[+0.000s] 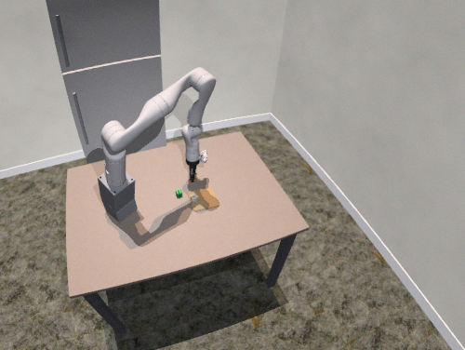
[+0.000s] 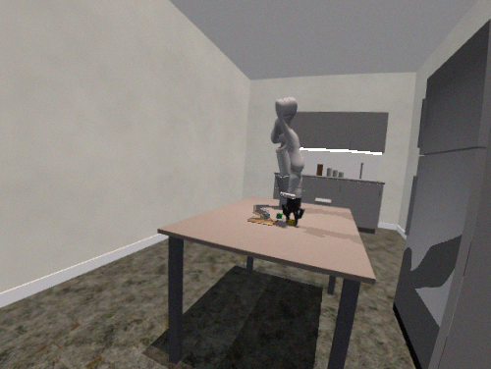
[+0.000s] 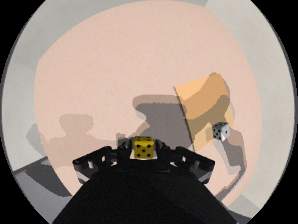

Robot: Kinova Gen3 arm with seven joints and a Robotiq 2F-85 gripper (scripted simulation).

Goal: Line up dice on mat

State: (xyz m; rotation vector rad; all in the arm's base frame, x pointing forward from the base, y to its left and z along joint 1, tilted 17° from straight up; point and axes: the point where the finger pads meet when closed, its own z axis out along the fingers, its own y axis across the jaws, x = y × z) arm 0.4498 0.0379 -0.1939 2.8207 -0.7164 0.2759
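Now: hand right at the yellow die. Round my hand: mat: 10 mm behind, 160 mm to the right, 20 mm below; white die: 60 mm behind, 150 mm to the right; green die: 120 mm behind, 80 mm to the right.
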